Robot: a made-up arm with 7 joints. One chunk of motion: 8 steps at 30 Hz.
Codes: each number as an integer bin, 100 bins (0 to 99) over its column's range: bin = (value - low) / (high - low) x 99, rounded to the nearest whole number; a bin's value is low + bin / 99 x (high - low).
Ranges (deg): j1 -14..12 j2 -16..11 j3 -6..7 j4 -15..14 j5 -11..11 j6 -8..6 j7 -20..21
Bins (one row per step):
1: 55 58 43 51 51 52 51
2: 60 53 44 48 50 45 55
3: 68 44 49 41 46 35 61
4: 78 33 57 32 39 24 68
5: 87 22 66 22 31 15 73
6: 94 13 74 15 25 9 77
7: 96 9 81 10 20 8 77
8: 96 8 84 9 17 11 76
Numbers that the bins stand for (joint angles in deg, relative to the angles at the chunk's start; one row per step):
1: 0.44 -0.18 -0.35 -0.06 0.33 -0.65 1.12
2: 1.76 -1.55 -0.22 -0.94 0.11 -1.64 2.78
3: 3.86 -4.00 0.43 -2.99 -0.78 -3.05 5.26
4: 6.48 -7.00 1.48 -5.63 -2.33 -4.61 8.16
5: 8.85 -10.00 2.67 -8.56 -4.11 -5.88 10.23
6: 10.69 -12.45 3.72 -10.61 -5.44 -6.73 11.89
7: 11.21 -13.55 4.64 -12.07 -6.56 -6.87 11.89
8: 11.21 -13.82 5.03 -12.36 -7.22 -6.44 11.47

